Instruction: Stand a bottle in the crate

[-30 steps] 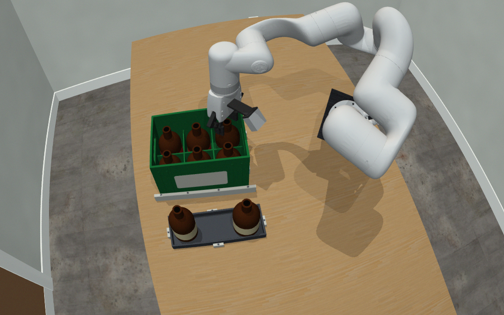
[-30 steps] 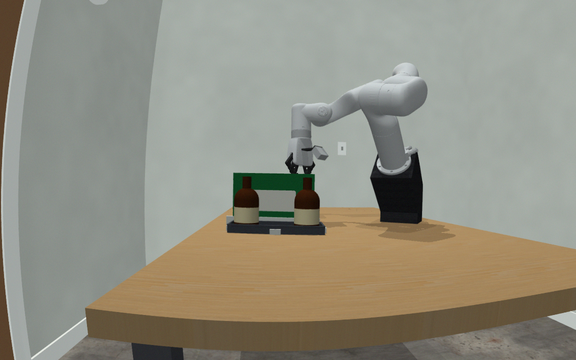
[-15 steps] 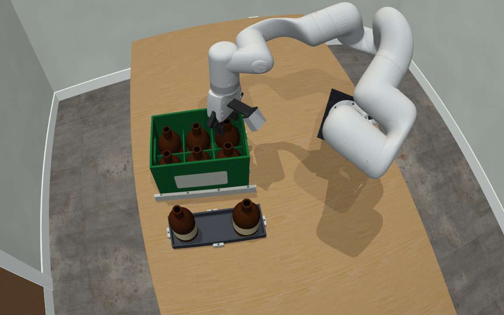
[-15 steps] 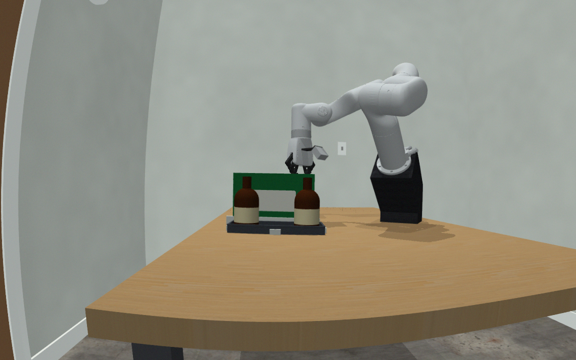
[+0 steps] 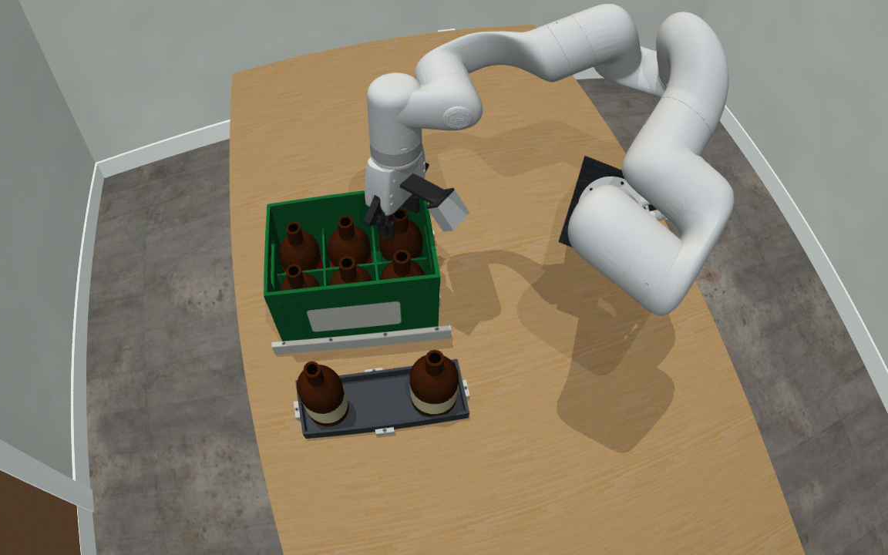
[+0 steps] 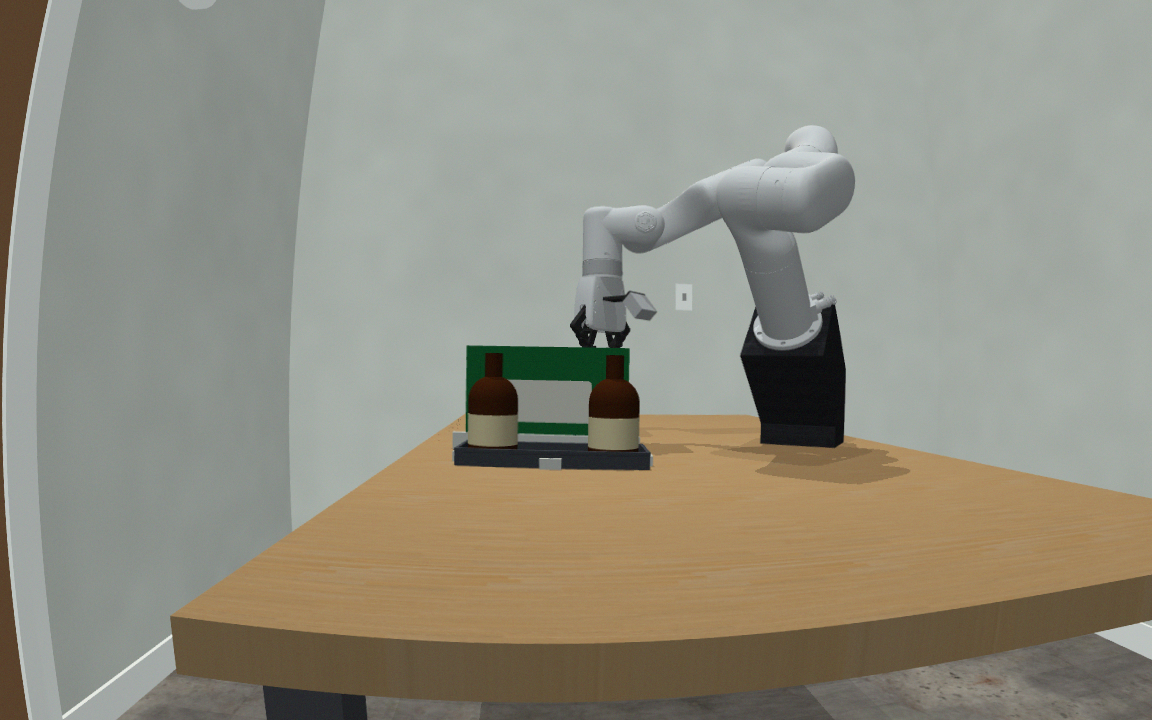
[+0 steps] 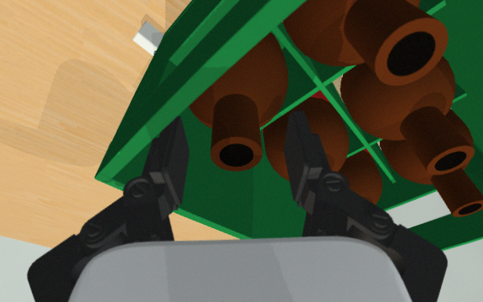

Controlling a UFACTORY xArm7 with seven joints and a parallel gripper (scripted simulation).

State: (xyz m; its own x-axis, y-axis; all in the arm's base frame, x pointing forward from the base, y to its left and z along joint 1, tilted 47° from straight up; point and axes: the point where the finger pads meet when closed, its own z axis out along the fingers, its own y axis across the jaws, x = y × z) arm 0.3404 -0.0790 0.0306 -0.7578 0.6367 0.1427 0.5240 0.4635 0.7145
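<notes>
The green-label bottle is 70 mm below my hand. From my hand the other things lie so: dark tray: 30 mm ahead, 260 mm to the left, 150 mm below; then green crate: 80 mm ahead, 60 mm to the left, 80 mm below.
</notes>
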